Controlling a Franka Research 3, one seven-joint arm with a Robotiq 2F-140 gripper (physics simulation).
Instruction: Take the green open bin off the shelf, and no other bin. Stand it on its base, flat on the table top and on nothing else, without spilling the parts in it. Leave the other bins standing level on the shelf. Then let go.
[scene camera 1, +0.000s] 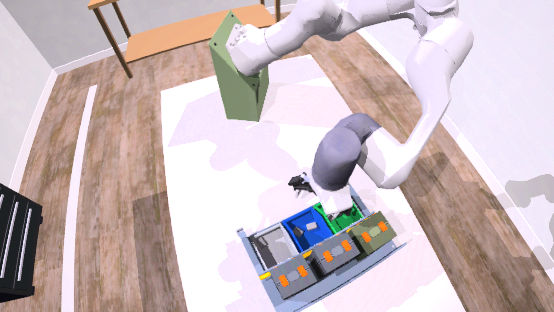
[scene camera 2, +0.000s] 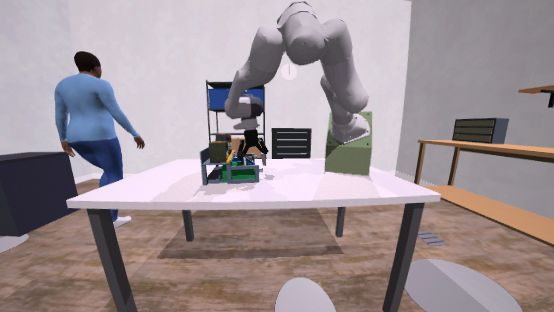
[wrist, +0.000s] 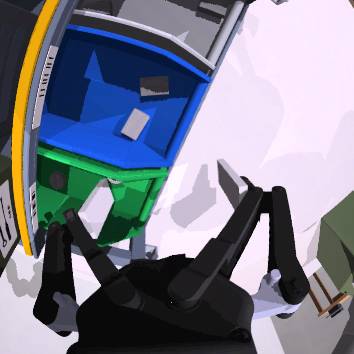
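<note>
The green open bin (scene camera 1: 356, 218) (scene camera 2: 241, 175) (wrist: 126, 210) stands at one end of the lower level of the shelf (scene camera 1: 367, 263) (scene camera 2: 204, 173), beside the blue bin (scene camera 1: 320, 237) (wrist: 107, 107). A dark round part (wrist: 57, 180) lies in it, and a pale part shows by its rim; fingers hide some of its inside. The grey bin (scene camera 1: 281, 239) (wrist: 150, 24) stands beyond the blue one. My gripper (scene camera 2: 254, 159) (wrist: 162, 180) is open and empty. In the wrist view one fingertip is over the green bin's inside and the other is outside its front wall, over the table.
Two dark toolboxes (scene camera 1: 292, 276) (scene camera 1: 337, 249) and an olive toolbox (scene camera 1: 375, 233) (scene camera 2: 218, 152) stand on the shelf's upper level, behind the open bins. A yellow strip (wrist: 19, 130) runs along that level's edge. The green robot pedestal (scene camera 1: 239, 97) (scene camera 2: 348, 160) stands farther along the white table (scene camera 2: 300, 192).
</note>
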